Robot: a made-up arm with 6 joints.
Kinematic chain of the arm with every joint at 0, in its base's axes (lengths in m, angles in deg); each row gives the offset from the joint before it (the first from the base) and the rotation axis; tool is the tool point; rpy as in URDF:
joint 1: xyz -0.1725 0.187 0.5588 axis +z
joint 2: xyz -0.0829 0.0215 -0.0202 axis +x
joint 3: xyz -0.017 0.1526 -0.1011 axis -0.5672 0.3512 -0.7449
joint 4: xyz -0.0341 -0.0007 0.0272 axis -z
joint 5: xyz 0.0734 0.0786 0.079 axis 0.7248 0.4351 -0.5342
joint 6: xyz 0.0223 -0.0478 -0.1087 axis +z
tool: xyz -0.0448 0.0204 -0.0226 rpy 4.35 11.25 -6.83
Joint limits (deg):
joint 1: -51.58..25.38
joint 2: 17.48..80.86
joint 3: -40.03..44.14
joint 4: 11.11..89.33
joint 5: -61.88..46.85
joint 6: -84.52..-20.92
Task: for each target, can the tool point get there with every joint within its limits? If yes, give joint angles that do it. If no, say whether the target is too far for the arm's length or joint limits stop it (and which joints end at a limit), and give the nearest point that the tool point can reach.
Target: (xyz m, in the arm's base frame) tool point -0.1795 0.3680 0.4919
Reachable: yes | joints -2.10 33.76 6.62 54.28 0.62 -74.07
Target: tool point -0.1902 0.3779 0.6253
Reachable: yes | joints -2.80 67.77 -10.73 55.38 -1.03 -39.88
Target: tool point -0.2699 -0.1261 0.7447
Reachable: no: joint limits stop it (at a limit: joint 1, joint 2, joint 3, joint 4, joint 5, joint 6) | nearest point -0.3543 0.1375 0.6117 | short by 0.307 m
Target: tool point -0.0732 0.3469 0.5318
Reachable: yes | joints -43.31 46.11 -13.13 58.48 -18.82 -35.42
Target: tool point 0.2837 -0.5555 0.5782
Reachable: no: too far | nearest point -0.0625 0.2114 0.6404 | short by 0.844 m
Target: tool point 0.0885 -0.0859 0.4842
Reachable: no: joint limits stop it (at a limit: joint 1, joint 2, joint 3, joint 5, joint 6) | nearest point -0.0481 0.2273 0.4883 | short by 0.342 m
